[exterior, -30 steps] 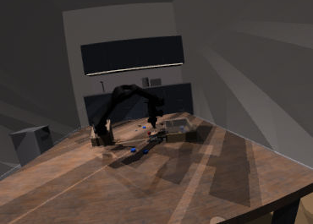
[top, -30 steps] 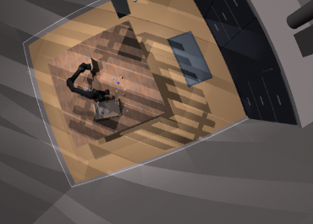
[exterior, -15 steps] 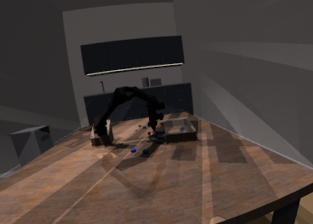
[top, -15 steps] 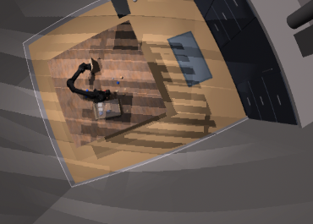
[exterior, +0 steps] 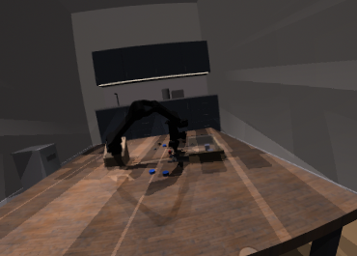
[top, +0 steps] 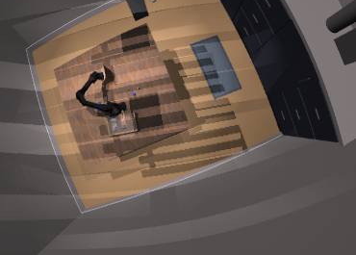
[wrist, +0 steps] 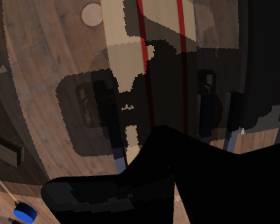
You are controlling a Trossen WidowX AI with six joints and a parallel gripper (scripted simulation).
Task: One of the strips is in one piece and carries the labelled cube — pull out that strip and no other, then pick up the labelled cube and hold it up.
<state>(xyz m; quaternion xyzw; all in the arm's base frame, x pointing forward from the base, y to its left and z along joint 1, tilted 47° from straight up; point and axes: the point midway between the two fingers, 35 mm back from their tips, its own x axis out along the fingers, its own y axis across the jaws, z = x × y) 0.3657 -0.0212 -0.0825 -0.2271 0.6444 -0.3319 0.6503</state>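
The tan strip is 10 cm ahead of my gripper tip and 1 cm to the right of it.
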